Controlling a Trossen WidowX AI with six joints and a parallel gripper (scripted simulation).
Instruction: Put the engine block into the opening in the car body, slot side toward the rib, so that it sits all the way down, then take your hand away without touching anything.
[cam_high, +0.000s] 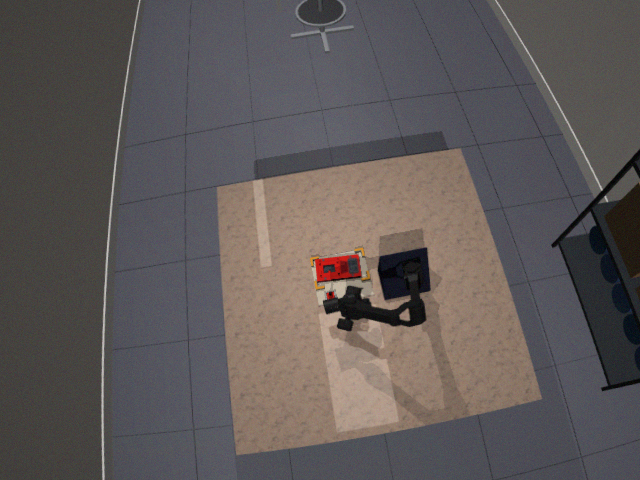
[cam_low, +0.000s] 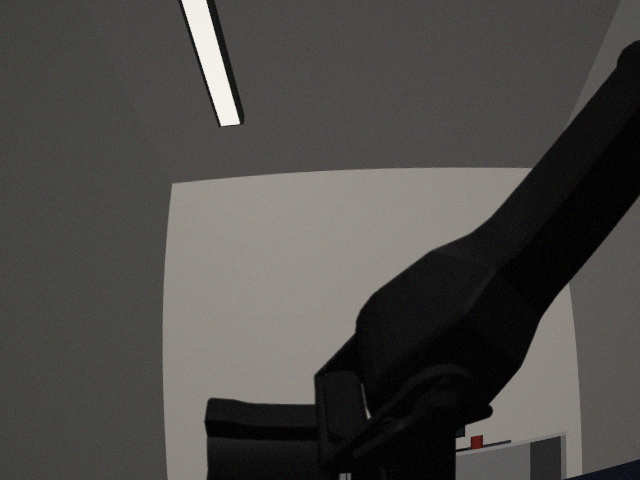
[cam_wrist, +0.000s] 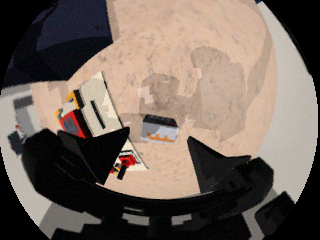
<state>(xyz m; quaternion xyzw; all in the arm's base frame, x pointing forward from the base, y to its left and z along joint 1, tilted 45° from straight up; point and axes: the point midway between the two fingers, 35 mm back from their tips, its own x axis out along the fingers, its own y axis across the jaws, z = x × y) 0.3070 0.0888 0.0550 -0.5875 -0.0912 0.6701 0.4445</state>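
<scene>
Right now the grey engine block is 20 mm below my gripper tip.
</scene>
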